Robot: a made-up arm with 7 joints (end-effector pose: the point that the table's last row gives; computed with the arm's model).
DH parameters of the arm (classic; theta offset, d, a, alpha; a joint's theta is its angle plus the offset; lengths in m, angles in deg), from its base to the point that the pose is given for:
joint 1: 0 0.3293 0 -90
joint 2: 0 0 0 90
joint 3: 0 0.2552 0.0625 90
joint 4: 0 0 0.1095 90
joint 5: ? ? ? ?
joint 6: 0 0 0.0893 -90
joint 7: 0 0.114 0 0
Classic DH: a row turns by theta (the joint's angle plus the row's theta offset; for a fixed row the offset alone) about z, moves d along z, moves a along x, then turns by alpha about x.
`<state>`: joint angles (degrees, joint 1 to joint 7).
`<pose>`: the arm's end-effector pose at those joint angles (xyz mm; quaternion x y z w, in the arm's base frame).
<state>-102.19 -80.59 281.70 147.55 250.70 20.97 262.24</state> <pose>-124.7 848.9 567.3 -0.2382 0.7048 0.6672 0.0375</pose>
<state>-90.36 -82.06 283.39 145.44 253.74 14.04 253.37</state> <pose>-308.3 791.2 573.4 0.3421 -0.6169 -0.7078 0.0366</pose>
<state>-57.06 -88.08 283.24 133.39 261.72 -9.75 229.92</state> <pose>-712.0 391.4 553.0 0.4919 -0.2856 -0.7765 0.2712</pose>
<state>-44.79 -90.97 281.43 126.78 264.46 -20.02 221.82</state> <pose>-772.9 175.9 527.6 0.4841 -0.1634 -0.7754 0.3711</pose>
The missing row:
joint 5: 0 0.4839 0 90
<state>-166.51 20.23 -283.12 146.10 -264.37 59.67 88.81</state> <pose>-223.7 -378.8 1103.9 -0.0603 0.3758 -0.4671 0.7981</pose>
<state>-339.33 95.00 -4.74 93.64 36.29 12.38 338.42</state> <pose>401.8 53.2 -367.9 0.9936 0.0505 -0.1010 0.0086</pose>
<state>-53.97 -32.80 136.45 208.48 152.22 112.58 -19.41</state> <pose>-330.4 -84.4 966.0 0.4975 -0.7303 0.2780 0.3766</pose>
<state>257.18 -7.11 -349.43 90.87 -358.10 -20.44 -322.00</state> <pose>-13.7 -553.3 897.4 0.2125 -0.4667 0.7659 0.3879</pose>
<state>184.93 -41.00 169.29 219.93 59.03 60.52 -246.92</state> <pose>146.0 133.2 1089.7 -0.4943 0.2432 -0.0945 0.8292</pose>
